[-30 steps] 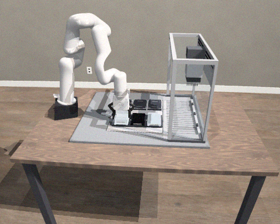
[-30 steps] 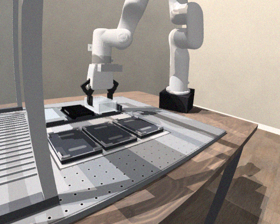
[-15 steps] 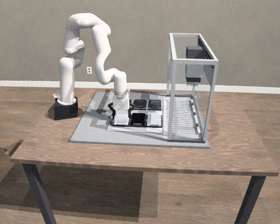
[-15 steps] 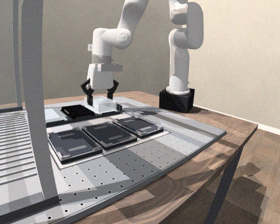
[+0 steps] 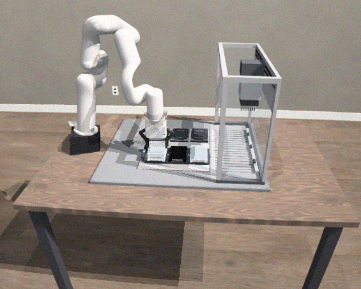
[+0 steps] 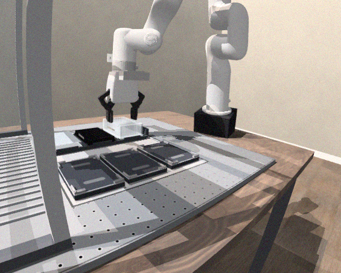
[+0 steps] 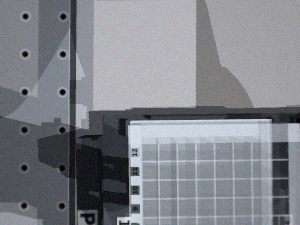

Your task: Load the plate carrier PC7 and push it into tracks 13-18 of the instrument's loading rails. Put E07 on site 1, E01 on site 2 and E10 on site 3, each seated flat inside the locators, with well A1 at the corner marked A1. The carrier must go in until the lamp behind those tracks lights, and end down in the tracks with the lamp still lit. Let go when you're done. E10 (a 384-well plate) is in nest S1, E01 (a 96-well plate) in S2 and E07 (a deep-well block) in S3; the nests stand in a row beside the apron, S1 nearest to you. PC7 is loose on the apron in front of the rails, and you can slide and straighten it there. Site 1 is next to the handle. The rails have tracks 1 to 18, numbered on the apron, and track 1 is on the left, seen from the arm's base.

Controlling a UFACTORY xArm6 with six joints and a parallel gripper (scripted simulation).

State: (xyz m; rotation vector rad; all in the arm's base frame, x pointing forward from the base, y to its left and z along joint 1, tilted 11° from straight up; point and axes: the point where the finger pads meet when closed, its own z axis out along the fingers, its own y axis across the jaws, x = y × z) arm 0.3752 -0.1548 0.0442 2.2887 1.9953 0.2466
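My gripper is now 30 mm above the deep-well block E07. Also, from my hand: black 96-well plate E01: 100 mm ahead, 40 mm below, 10 mm to the right; then dark carrier PC7: 100 mm ahead, 50 mm below, 10 mm to the right; then corner mark: 140 mm to the left, 70 mm ahead, 50 mm below.
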